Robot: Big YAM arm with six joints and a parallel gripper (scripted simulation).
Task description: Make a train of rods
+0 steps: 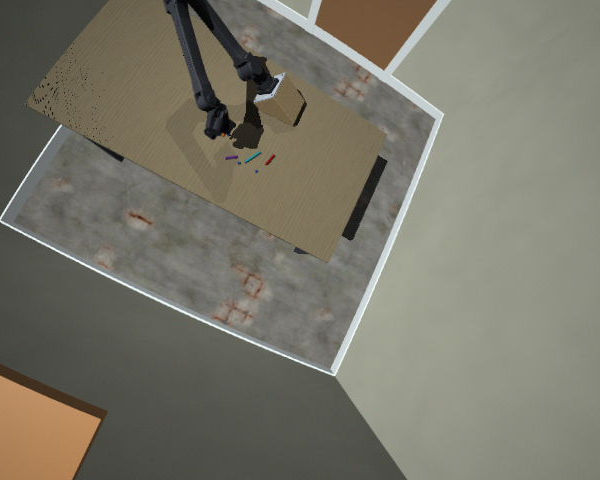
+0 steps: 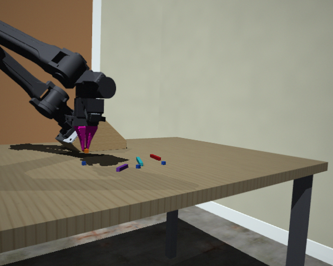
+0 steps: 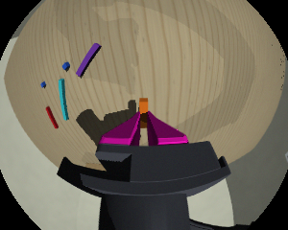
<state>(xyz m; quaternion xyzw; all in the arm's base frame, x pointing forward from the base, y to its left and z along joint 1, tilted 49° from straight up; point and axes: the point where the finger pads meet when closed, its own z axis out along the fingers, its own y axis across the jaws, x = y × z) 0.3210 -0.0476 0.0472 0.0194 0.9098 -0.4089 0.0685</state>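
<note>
Right now my hand is 8 cm short of the purple rod, 8 cm to the right of it and 5 cm above it. The rest, counted from my hand: turquoise rod (2 cm ahead, 17 cm to the left, 5 cm below); then red rod (2 cm behind, 26 cm to the left, 5 cm below); then orange rod (1 cm below).
</note>
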